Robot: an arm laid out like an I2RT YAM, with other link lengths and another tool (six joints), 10 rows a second.
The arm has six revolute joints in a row. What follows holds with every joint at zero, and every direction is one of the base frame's. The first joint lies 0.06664 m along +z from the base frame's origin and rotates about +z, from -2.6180 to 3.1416 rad. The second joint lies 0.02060 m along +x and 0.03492 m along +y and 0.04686 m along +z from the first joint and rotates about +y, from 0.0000 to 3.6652 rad. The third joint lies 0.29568 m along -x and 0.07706 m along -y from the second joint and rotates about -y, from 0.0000 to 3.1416 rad. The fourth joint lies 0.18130 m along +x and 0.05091 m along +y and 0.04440 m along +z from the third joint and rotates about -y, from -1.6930 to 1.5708 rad. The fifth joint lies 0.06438 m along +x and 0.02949 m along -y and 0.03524 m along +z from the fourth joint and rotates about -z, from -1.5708 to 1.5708 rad. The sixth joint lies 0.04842 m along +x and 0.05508 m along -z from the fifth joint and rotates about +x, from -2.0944 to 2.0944 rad. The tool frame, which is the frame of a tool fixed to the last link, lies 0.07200 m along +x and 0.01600 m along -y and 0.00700 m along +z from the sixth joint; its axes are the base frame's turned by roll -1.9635, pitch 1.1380 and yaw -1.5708 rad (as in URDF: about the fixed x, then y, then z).
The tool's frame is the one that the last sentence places.
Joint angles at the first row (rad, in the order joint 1, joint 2, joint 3, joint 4, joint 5, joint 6):
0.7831, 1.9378, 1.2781, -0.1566, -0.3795, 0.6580
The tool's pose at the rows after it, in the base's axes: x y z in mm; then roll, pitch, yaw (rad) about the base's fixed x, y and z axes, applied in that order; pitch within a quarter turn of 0, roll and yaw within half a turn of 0:
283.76, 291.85, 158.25, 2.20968, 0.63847, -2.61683
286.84, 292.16, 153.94, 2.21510, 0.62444, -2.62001
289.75, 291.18, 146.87, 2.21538, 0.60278, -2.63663
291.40, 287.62, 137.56, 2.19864, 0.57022, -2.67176
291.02, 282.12, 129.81, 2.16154, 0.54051, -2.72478
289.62, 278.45, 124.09, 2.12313, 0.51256, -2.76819
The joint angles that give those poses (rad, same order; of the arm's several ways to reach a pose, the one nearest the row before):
0.7804, 1.9584, 1.2896, -0.1656, -0.3763, 0.6529
0.7762, 1.9762, 1.3030, -0.1754, -0.3743, 0.6541
0.7703, 1.9960, 1.3058, -0.1749, -0.3712, 0.6667
0.7587, 2.0131, 1.2908, -0.1603, -0.3792, 0.6939
0.7436, 2.0172, 1.2519, -0.1202, -0.3978, 0.7359
0.7318, 2.0201, 1.2195, -0.0848, -0.4214, 0.7744

